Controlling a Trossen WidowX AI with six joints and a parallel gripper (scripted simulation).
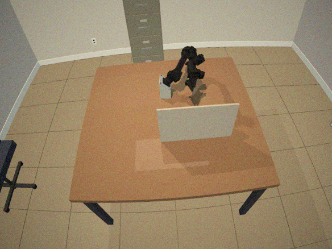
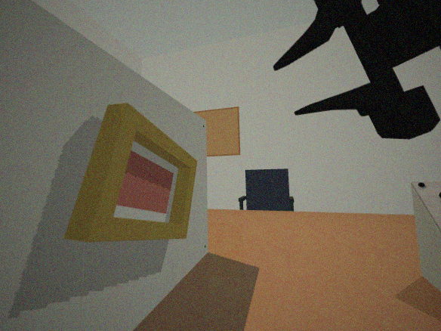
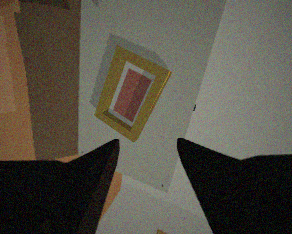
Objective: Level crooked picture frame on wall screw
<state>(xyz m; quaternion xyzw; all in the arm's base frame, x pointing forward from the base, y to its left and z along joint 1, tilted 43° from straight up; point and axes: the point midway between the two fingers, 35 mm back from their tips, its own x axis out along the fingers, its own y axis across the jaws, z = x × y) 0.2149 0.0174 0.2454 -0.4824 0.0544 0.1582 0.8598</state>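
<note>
The picture frame lies 17 cm ahead of my gripper tip, 10 cm below it and 1 cm to the left of it. From my gripper tip the other things lie so: grey wall panel (18 cm ahead, 11 cm below, 2 cm to the left).
</note>
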